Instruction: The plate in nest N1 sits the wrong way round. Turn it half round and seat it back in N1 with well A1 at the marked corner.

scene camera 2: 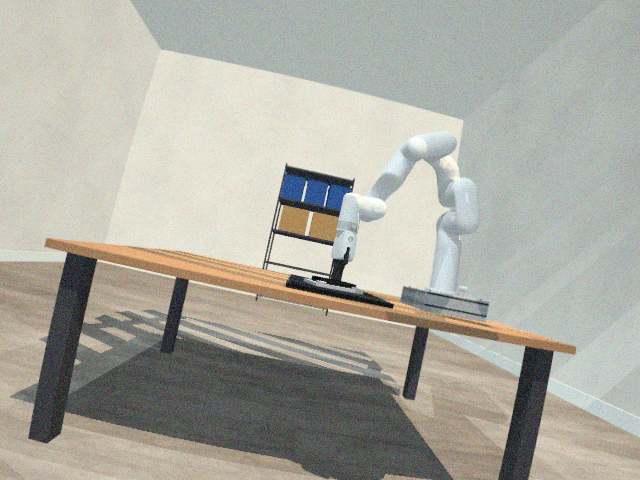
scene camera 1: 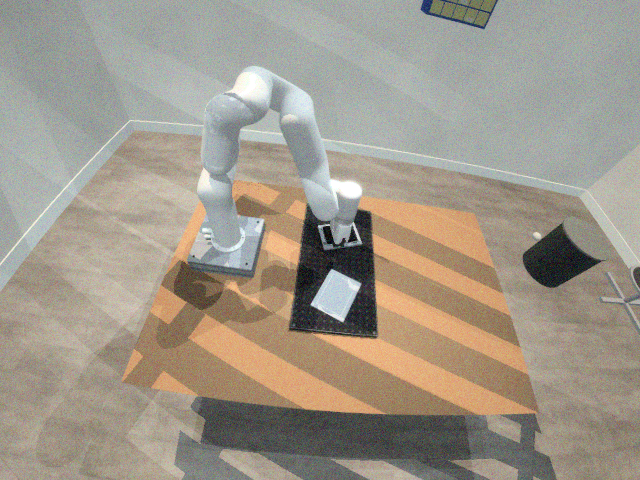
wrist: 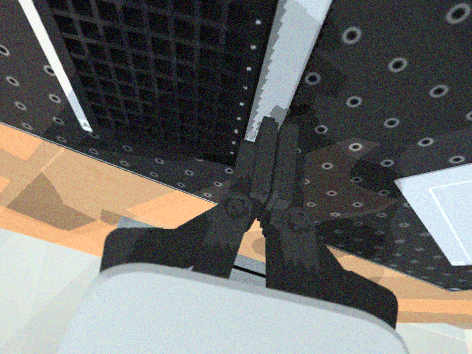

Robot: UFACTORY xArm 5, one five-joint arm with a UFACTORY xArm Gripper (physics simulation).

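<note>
The black well plate lies flat within the white frame of nest N1. In the wrist view, small white marks run along the plate's right edge; they are too small to read, and I cannot tell which corner is A1. My gripper is shut and empty, pointing down. In the wrist view its fingertips overlap the near end of the nest's right bar, beside the plate's edge. Whether they touch the bar or the plate is not clear. The fingers hide the plate's near right corner.
The nest stands on a black board with rows of holes. A pale flat rectangle with a thin outline lies askew on the same board. The arm's grey base stands on the wooden table.
</note>
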